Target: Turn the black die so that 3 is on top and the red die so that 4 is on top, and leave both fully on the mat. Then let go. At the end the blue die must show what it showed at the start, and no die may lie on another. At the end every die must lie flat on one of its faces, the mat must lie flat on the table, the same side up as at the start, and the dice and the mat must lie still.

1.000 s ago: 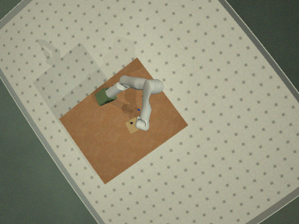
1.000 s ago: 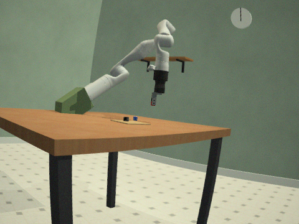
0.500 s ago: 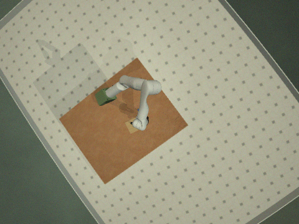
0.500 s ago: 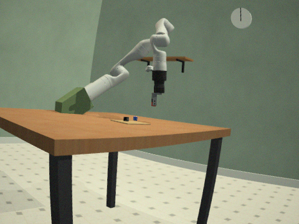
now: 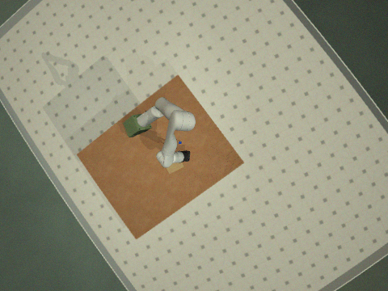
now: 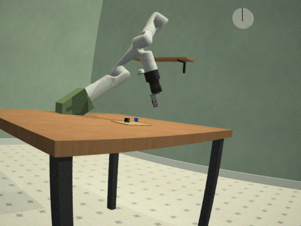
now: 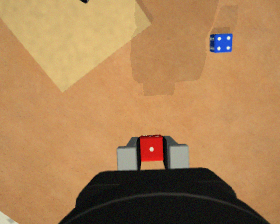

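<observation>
Now: the blue die 110 mm behind my hand, 100 mm below it and 10 mm to the right of it. Round my hand: tan mat: 150 mm to the right, 110 mm below, 10 mm behind; then black die: 150 mm to the right, 100 mm below, 40 mm behind; then red die: 10 mm below.
</observation>
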